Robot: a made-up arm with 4 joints.
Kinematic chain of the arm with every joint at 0, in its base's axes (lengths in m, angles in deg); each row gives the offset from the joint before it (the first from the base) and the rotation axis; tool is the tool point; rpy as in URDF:
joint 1: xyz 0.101 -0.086 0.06 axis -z
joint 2: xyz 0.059 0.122 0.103 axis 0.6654 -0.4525 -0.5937
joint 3: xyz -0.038 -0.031 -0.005 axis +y
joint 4: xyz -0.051 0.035 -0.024 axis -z
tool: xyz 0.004 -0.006 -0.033 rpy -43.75 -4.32 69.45
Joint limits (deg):
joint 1: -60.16..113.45
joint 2: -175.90..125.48
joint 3: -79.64..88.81
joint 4: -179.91..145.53
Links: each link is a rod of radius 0.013 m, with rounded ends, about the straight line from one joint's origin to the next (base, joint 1, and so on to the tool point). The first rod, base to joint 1, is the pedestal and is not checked.
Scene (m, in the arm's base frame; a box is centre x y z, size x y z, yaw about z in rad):
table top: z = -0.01
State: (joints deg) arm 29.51 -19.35 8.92 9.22
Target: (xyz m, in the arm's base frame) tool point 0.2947 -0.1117 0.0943
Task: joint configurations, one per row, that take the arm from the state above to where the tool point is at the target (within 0.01 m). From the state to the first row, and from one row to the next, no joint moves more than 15 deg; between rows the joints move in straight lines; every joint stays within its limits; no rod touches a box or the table.
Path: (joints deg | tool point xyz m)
1: 41.48 -5.33 5.93 8.87 | 0.1486 0.0200 0.1106
2: 53.45 8.68 2.95 8.52 | 0.1933 0.0137 0.0981
3: 65.42 22.70 -0.04 8.17 | 0.2383 -0.0112 0.0910
4: 77.39 36.71 -3.02 7.83 | 0.2747 -0.0544 0.0898
5: 89.36 50.73 -6.01 7.48 | 0.2947 -0.1117 0.0943

